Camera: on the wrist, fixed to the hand. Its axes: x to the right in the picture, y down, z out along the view.
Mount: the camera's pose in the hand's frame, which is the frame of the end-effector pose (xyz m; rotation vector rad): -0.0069 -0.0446 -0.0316 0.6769 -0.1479 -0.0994
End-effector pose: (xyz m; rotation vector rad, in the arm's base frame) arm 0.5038 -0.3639 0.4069 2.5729 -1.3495 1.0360
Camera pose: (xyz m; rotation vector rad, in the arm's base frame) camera 0.5176 -0.3207 0.4383 -2.2650 0.7051 -1.0769
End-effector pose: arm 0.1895 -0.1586 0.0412 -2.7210 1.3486 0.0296
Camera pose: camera 0.2198 -0.1295 0.0768 -2.1570 0.9518 -0.1932
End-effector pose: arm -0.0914 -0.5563 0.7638 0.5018 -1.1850 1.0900
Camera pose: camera -0.0370 -0.5532 0.7558 1.1660 -0.8814 1.3782
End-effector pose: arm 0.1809 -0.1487 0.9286 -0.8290 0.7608 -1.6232
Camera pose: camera 0.1319 -0.1319 0.9473 -0.4864 0.0404 -1.7277
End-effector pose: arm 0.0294 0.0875 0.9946 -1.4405 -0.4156 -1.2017
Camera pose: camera -0.0228 0.0746 1.0064 -0.9246 -0.9072 -0.9032
